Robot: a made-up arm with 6 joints.
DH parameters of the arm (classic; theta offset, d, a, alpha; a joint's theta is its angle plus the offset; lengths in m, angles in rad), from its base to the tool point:
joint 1: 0 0.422 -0.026 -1.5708
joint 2: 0 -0.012 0.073 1.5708
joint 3: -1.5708 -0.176 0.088 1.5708
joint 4: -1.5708 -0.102 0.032 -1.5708
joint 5: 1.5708 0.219 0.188 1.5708
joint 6: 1.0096 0 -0.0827 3.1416
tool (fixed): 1.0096 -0.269 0 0
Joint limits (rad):
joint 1: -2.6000..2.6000
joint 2: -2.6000..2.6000
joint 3: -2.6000..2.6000
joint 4: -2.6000..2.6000
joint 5: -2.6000..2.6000
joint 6: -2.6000..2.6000
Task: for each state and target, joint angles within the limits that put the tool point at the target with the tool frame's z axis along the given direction. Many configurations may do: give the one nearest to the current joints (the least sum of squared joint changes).
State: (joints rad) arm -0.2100 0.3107 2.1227 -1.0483 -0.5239 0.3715
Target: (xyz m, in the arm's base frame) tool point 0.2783 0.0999 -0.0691 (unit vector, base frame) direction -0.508 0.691 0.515
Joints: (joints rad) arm 0.0627 -0.3067 2.1964 -0.2927 -0.8517 0.7359
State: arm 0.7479 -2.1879 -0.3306 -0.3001 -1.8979 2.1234
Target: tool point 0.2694 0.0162 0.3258 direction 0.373 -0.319 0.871
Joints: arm 0.6677 -2.5314 -0.3320 0.3923 -2.5533 1.7174
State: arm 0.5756 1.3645 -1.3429 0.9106 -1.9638 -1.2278
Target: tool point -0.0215 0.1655 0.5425 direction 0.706 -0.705 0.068
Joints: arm 0.8016 1.9967 -1.3643 1.4094 -1.8362 -1.5244
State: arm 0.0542 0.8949 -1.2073 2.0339 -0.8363 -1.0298
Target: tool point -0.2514 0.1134 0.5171 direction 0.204 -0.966 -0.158
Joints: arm -0.3190 0.3547 -1.3221 1.4884 -1.2708 -0.7440
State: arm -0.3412 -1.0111 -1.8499 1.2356 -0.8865 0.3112
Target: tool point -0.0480 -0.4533 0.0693 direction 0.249 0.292 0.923
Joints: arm -0.0148 -0.3150 -1.1081 0.6392 0.0331 0.6685
